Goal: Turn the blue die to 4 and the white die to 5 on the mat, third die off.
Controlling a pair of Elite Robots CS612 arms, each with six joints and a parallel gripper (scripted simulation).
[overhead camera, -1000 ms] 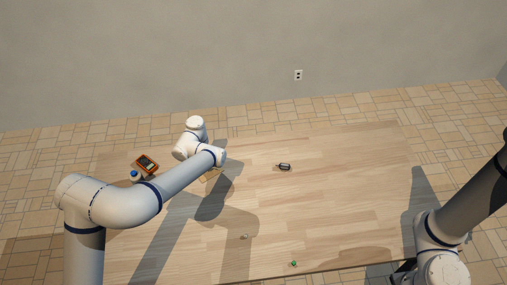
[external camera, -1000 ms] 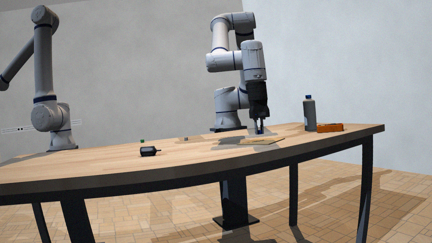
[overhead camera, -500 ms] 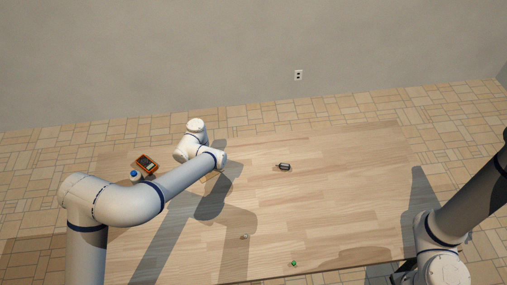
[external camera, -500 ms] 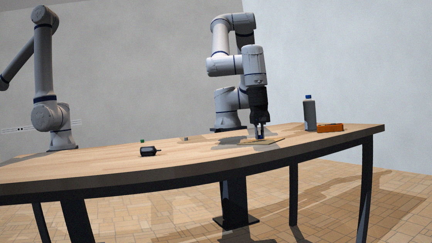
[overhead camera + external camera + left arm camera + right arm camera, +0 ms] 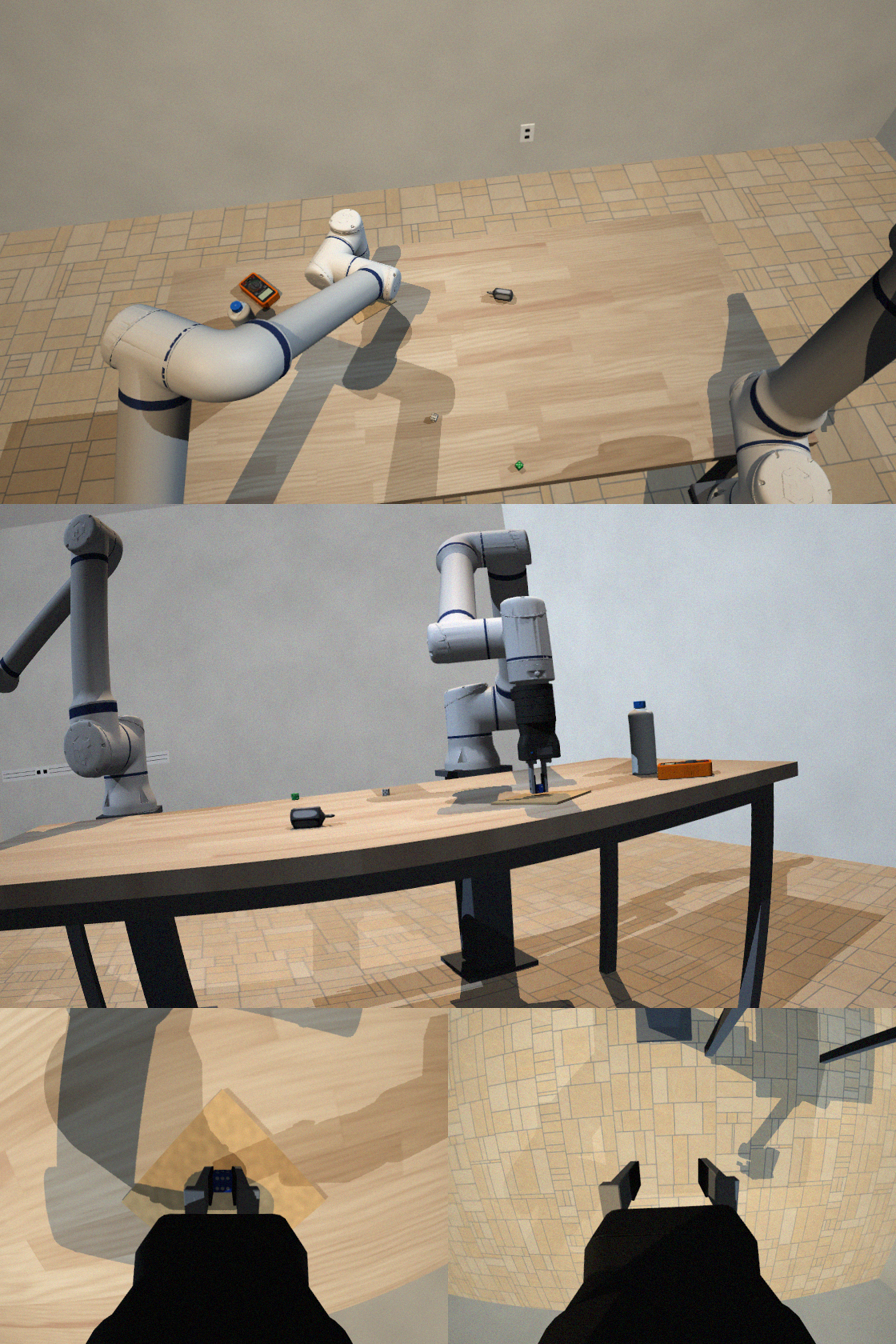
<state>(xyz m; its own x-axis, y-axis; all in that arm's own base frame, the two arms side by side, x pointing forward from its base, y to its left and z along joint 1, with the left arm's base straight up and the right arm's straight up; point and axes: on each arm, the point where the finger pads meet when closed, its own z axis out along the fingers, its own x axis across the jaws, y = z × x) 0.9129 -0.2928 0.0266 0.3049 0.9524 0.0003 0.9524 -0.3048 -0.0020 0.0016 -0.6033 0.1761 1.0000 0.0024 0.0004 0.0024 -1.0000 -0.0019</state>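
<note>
The blue die lies 10 mm below my left hand. The rest, counted from my left hand: bottle (350 mm to the left, 50 mm above, 20 mm behind); then dark tool (420 mm to the right, 90 mm behind, 10 mm below); then tan mat (20 mm below, 20 mm ahead, 10 mm to the right).
</note>
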